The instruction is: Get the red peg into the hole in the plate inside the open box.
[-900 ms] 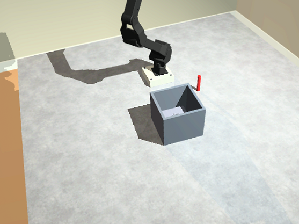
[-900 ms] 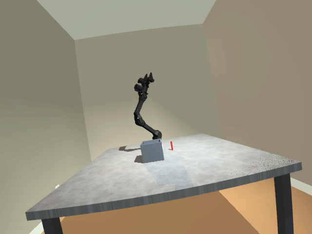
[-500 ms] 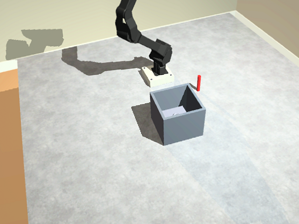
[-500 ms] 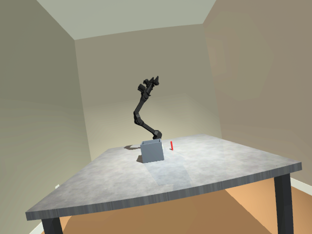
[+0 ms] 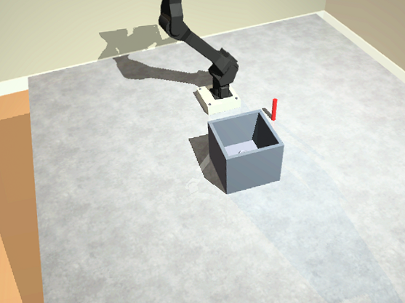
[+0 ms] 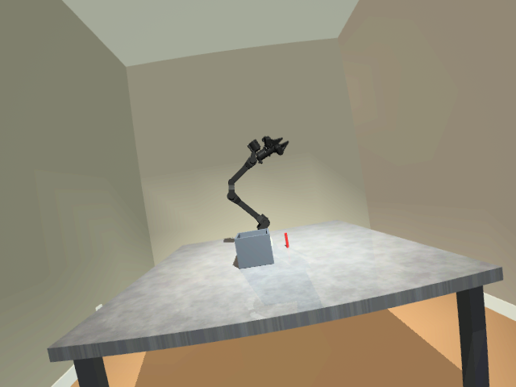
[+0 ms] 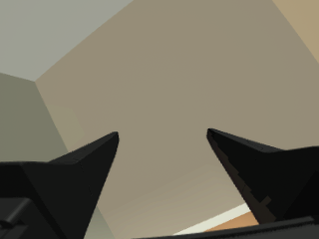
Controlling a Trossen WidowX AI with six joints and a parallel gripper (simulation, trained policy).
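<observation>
My gripper tip is 17 cm short of the red peg, 11 cm to the left of it and 59 cm above it. From my gripper tip the other things lie so: plate (34 cm ahead, 29 cm to the right, 59 cm below).
</observation>
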